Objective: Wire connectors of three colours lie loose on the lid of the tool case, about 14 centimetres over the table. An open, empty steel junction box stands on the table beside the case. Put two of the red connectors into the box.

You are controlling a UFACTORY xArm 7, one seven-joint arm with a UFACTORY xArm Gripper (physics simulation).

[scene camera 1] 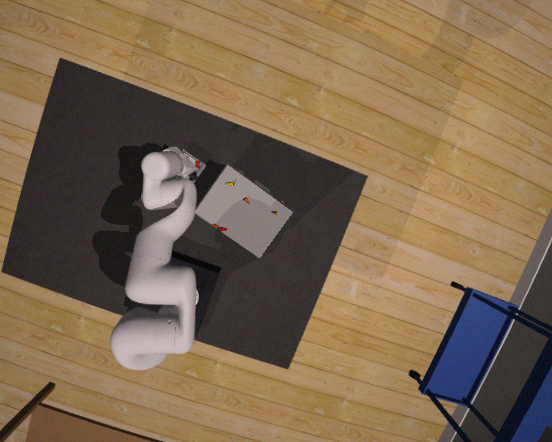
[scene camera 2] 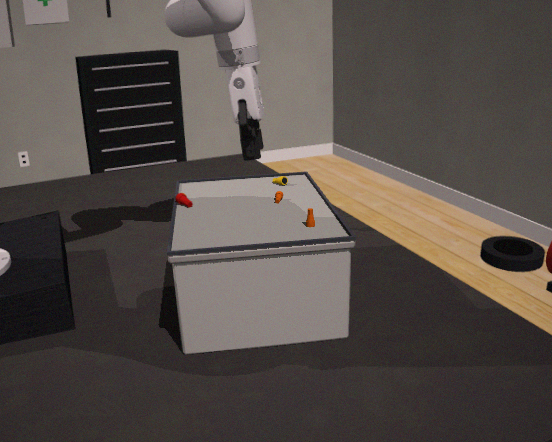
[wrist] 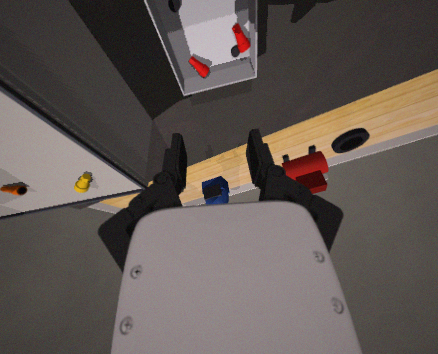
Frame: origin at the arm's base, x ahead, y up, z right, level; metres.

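Seen in the pictures: gripper, fingertip midpoint: (scene camera 1: 187, 161) (scene camera 2: 254, 154) (wrist: 216, 143).
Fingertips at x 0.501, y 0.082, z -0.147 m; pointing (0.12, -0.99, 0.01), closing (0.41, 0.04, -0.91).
Note:
Pixels of each thing's middle, then the offset from my fingertips to it.
- open steel junction box at the middle of its body: (wrist: 209, 36) (scene camera 1: 187, 168) dx -0.027, dy -0.133, dz -0.020 m
- red connector at the middle of its body: (scene camera 2: 184, 201) (scene camera 1: 223, 229) dx -0.177, dy -0.006, dz +0.202 m
- second orange connector at the middle of its body: (scene camera 2: 278, 197) (wrist: 13, 189) (scene camera 1: 247, 200) dx -0.049, dy -0.007, dz +0.245 m
- yellow connector at the middle of its body: (wrist: 83, 182) (scene camera 2: 279, 180) (scene camera 1: 230, 183) dx -0.016, dy -0.006, dz +0.167 m
Two red connectors (wrist: 241, 39) (wrist: 199, 67) lie apart inside the open steel junction box (wrist: 220, 82) (scene camera 1: 202, 168). My gripper (wrist: 216, 143) (scene camera 2: 251, 156) is open and empty, raised above the table near the box; the arm hides part of the box from above. Another red connector (scene camera 1: 222, 229) (scene camera 2: 184, 200) lies by the edge of the case lid (scene camera 1: 250, 237) (scene camera 2: 235, 227) (wrist: 40, 155), with an orange one (scene camera 1: 215, 225) beside it. A second orange connector (scene camera 1: 247, 200) (scene camera 2: 278, 197) lies mid-lid; a third (scene camera 2: 310, 218) (scene camera 1: 274, 212) stands upright. A yellow connector (scene camera 2: 281, 180) (scene camera 1: 230, 184) (wrist: 83, 183) lies near the lid's far edge.
The case's tall side wall (scene camera 2: 265, 300) stands beside the junction box. A black block (scene camera 2: 30, 310) is at the arm's base. Off the table are a black ring (scene camera 2: 512, 263), a blue cart (scene camera 1: 457, 345), a drawer cabinet (scene camera 2: 132, 117), and red (wrist: 306, 166) and blue (wrist: 216, 192) objects.

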